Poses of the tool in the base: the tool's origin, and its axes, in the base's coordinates. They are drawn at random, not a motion.
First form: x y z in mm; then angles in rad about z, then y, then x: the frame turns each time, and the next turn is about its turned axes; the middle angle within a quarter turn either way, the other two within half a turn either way.
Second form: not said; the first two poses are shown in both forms.
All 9 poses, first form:
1: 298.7 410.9 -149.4 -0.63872 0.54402 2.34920
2: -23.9 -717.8 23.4 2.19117 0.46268 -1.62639
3: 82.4 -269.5 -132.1 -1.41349 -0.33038 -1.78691
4: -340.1 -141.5 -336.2 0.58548 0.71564 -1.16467
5: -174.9 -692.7 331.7 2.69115 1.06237 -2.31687
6: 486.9 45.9 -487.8 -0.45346 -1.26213 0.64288
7: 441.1 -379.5 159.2 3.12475 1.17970 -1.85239
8: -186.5 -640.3 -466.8 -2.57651 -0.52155 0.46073
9: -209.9 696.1 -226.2 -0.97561 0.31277 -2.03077
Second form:
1: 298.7 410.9 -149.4 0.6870 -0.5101 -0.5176 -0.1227 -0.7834 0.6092
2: -23.9 -717.8 23.4 -0.5202 0.7281 -0.4463 0.3043 -0.3303 -0.8935
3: 82.4 -269.5 -132.1 0.1482 -0.9342 0.3244 -0.1621 -0.3465 -0.9239
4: -340.1 -141.5 -336.2 0.6290 0.4170 -0.6561 -0.7207 -0.0038 -0.6933
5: -174.9 -692.7 331.7 -0.4382 0.2119 -0.8735 0.8730 0.3318 -0.3575
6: 486.9 45.9 -487.8 0.2731 -0.1331 0.9527 -0.1628 0.9697 0.1821
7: 441.1 -379.5 159.2 -0.3811 0.0064 -0.9245 0.8926 0.2629 -0.3662
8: -186.5 -640.3 -466.8 -0.7323 -0.4643 0.4982 0.6667 -0.6379 0.3855
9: -209.9 696.1 -226.2 0.5335 -0.7879 -0.3077 -0.5222 -0.0206 -0.8526
